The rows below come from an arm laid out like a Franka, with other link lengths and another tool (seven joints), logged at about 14 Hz.
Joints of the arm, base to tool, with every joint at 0 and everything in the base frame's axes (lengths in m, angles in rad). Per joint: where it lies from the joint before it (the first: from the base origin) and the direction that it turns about. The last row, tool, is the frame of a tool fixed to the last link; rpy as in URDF.
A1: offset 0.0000 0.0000 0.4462 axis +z
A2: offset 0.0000 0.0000 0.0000 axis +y
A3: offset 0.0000 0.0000 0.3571 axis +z
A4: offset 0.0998 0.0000 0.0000 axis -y
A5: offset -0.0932 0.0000 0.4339 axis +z
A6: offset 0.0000 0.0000 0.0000 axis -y
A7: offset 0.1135 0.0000 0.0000 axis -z
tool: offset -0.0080 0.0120 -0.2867 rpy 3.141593 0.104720 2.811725
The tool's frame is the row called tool.
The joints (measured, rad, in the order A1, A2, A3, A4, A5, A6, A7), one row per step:
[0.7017 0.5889 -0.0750 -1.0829 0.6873 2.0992 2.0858]
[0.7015 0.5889 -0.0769 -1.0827 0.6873 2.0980 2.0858]
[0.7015 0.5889 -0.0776 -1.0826 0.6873 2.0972 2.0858]
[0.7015 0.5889 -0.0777 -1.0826 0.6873 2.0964 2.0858]
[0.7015 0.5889 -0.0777 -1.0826 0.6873 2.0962 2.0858]
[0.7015 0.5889 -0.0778 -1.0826 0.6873 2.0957 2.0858]
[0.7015 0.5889 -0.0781 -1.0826 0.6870 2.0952 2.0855]
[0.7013 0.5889 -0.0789 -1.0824 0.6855 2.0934 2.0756]
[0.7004 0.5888 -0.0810 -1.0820 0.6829 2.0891 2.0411]
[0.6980 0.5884 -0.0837 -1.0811 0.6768 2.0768 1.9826]
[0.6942 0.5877 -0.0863 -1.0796 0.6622 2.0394 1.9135]
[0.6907 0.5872 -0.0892 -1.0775 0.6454 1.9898 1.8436]
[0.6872 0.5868 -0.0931 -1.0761 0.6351 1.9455 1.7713]
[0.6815 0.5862 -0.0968 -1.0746 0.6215 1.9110 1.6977]
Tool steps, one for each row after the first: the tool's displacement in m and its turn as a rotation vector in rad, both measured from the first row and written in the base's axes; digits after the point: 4 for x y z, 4 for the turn. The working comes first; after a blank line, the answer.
Tool pose at each row, in the base's axes (x y z in m, rotation vector in rad; the steps are taken from these numbers as rounded here):
[0.6989 0.6718 0.5671 -2.1397 -1.4088 -0.4701]
[0.6998 0.6707 0.5669 -2.1415 -1.4084 -0.4698]
[0.6999 0.6703 0.5668 -2.1420 -1.4085 -0.4693]
[0.6998 0.6703 0.5667 -2.1420 -1.4088 -0.4683]
[0.6997 0.6703 0.5666 -2.1420 -1.4089 -0.4681]
[0.6997 0.6702 0.5665 -2.1420 -1.4091 -0.4675]
[0.6997 0.6700 0.5664 -2.1422 -1.4098 -0.4672]
[0.6998 0.6694 0.5661 -2.1384 -1.4226 -0.4704]
[0.7004 0.6677 0.5656 -2.1232 -1.4640 -0.4829]
[0.7003 0.6644 0.5640 -2.0950 -1.5371 -0.4980]
[0.6952 0.6589 0.5577 -2.0565 -1.6376 -0.4868]
[0.6870 0.6525 0.5492 -2.0094 -1.7434 -0.4585]
[0.6800 0.6459 0.5420 -1.9541 -1.8404 -0.4354]
[0.6769 0.6373 0.5365 -1.8994 -1.9337 -0.4244]

[0.0009 -0.0011 -0.0002 -0.0012 0.0000 -0.0010]
[0.0010 -0.0015 -0.0003 -0.0018 0.0001 -0.0011]
[0.0009 -0.0015 -0.0004 -0.0022 0.0007 -0.0008]
[0.0008 -0.0015 -0.0005 -0.0023 0.0008 -0.0007]
[0.0008 -0.0016 -0.0006 -0.0025 0.0011 -0.0004]
[0.0008 -0.0018 -0.0007 -0.0031 0.0009 -0.0001]
[0.0009 -0.0024 -0.0010 -0.0057 -0.0059 0.0076]
[0.0015 -0.0041 -0.0015 -0.0116 -0.0287 0.0333]
[0.0014 -0.0074 -0.0031 -0.0242 -0.0648 0.0802]
[-0.0037 -0.0129 -0.0094 -0.0523 -0.0945 0.1504]
[-0.0119 -0.0193 -0.0179 -0.0847 -0.1157 0.2298]
[-0.0189 -0.0259 -0.0251 -0.1084 -0.1367 0.3069]
[-0.0220 -0.0345 -0.0306 -0.1302 -0.1656 0.3780]

